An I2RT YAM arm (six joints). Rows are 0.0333 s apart.
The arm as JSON. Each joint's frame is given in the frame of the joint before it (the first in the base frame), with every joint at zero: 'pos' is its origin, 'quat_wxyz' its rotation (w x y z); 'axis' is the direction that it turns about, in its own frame. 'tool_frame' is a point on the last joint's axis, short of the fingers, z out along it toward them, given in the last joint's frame.
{
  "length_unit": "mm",
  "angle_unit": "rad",
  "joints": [
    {
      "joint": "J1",
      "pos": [
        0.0,
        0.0,
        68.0
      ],
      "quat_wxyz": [
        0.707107,
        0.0,
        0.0,
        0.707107
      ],
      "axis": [
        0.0,
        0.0,
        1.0
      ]
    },
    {
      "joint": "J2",
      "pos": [
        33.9,
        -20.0,
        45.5
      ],
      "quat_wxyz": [
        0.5,
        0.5,
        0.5,
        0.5
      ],
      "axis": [
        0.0,
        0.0,
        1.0
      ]
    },
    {
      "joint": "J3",
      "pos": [
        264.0,
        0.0,
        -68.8
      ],
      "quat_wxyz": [
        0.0,
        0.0,
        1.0,
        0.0
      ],
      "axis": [
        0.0,
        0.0,
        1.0
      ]
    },
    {
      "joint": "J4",
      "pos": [
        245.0,
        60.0,
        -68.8
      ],
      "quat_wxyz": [
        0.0,
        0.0,
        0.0,
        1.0
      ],
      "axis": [
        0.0,
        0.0,
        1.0
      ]
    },
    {
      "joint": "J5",
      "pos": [
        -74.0,
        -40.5,
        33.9
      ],
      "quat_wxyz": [
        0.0,
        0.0,
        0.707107,
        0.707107
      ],
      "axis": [
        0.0,
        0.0,
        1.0
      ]
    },
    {
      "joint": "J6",
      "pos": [
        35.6,
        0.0,
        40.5
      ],
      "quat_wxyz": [
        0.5,
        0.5,
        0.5,
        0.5
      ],
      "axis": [
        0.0,
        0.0,
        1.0
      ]
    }
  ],
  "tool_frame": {
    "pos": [
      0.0,
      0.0,
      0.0
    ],
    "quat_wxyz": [
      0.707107,
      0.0,
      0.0,
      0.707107
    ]
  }
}
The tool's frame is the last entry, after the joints.
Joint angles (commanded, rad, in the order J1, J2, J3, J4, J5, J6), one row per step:
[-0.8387, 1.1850, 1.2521, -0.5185, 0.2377, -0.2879]
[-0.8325, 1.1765, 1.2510, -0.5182, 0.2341, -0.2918]
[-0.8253, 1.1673, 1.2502, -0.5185, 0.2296, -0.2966]
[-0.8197, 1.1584, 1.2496, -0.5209, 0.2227, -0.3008]
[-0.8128, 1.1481, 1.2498, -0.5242, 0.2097, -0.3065]
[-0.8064, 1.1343, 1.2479, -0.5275, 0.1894, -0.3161]
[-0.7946, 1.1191, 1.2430, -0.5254, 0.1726, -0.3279]
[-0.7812, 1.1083, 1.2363, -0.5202, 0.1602, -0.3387]
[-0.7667, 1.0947, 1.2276, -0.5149, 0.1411, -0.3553]
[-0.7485, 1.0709, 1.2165, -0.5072, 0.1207, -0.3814]
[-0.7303, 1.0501, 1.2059, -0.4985, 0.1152, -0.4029]
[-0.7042, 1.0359, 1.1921, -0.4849, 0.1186, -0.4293]
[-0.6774, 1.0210, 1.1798, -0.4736, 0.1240, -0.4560]
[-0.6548, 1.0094, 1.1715, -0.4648, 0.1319, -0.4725]
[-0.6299, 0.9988, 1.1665, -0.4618, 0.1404, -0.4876]
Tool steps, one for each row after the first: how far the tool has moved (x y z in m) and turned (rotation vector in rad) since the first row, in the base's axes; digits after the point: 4 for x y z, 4 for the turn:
[-0.0002, 0.0028, 0.0017, -0.0063, -0.0032, 0.0111]
[-0.0004, 0.0059, 0.0035, -0.0130, -0.0062, 0.0243]
[-0.0008, 0.0089, 0.0051, -0.0172, -0.0090, 0.0379]
[-0.0012, 0.0125, 0.0072, -0.0213, -0.0134, 0.0589]
[-0.0022, 0.0168, 0.0093, -0.0263, -0.0179, 0.0877]
[-0.0024, 0.0219, 0.0112, -0.0364, -0.0222, 0.1196]
[-0.0015, 0.0262, 0.0118, -0.0451, -0.0239, 0.1486]
[-0.0008, 0.0313, 0.0123, -0.0557, -0.0239, 0.1871]
[-0.0016, 0.0388, 0.0144, -0.0790, -0.0239, 0.2340]
[-0.0023, 0.0454, 0.0160, -0.1030, -0.0221, 0.2650]
[-0.0006, 0.0514, 0.0157, -0.1281, -0.0115, 0.2973]
[0.0007, 0.0578, 0.0157, -0.1540, -0.0005, 0.3281]
[0.0016, 0.0629, 0.0161, -0.1737, 0.0045, 0.3484]
[0.0026, 0.0685, 0.0168, -0.1902, 0.0105, 0.3700]

